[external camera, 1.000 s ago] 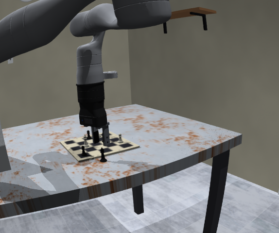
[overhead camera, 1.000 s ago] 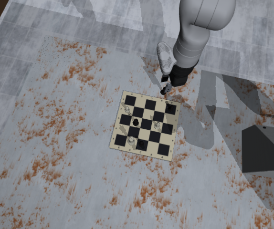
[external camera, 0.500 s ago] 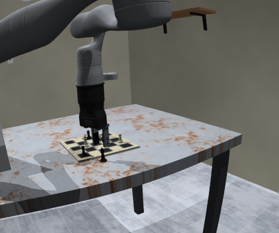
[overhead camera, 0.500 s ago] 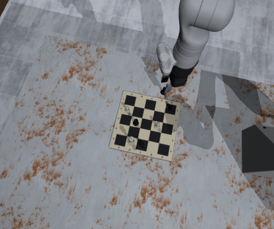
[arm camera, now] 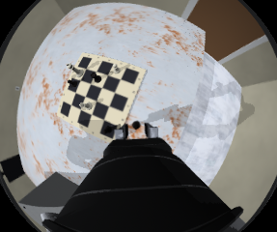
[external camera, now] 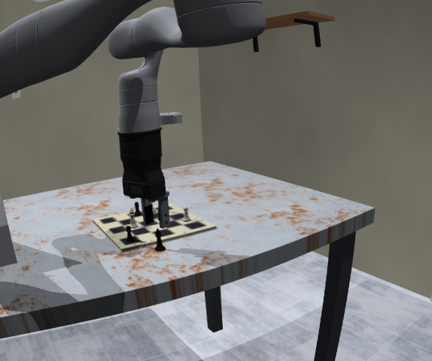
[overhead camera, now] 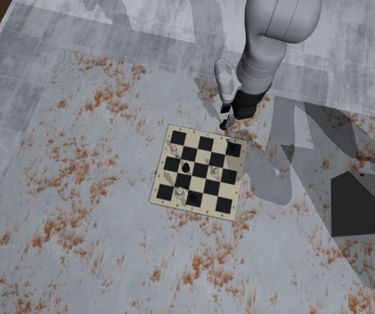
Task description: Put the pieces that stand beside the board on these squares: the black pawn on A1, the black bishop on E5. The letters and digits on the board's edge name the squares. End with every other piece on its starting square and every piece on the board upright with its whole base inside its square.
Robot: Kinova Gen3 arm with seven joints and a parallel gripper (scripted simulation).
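Right now the black bishop is 5 cm below my hand. From my hand the other things lie so: white pawn: 11 cm ahead, 11 cm to the left, 5 cm below; then chessboard: 2 cm ahead, 14 cm to the left, 7 cm below; then white bishop: 2 cm behind, 14 cm to the left, 4 cm below.
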